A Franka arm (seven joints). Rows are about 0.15 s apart.
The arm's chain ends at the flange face. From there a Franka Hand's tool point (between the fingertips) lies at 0.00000 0.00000 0.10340 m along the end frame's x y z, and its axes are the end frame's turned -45 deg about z.
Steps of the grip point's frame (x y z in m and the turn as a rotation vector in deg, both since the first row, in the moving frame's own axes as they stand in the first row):
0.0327, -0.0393, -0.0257, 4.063, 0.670, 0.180
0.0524, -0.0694, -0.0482, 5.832, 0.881, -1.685
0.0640, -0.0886, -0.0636, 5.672, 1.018, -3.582
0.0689, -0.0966, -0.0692, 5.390, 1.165, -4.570
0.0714, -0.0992, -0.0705, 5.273, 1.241, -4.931
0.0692, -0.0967, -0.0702, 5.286, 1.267, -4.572
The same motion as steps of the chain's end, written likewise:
-0.0004, -0.0449, -0.0254, 3.347, -2.399, 0.180
-0.0056, -0.0777, -0.0477, 4.747, -3.501, -1.685
-0.0112, -0.0996, -0.0631, 4.731, -3.291, -3.582
-0.0139, -0.1089, -0.0687, 4.635, -2.988, -4.570
-0.0142, -0.1126, -0.0700, 4.606, -2.851, -4.931
-0.0140, -0.1092, -0.0697, 4.634, -2.842, -4.572

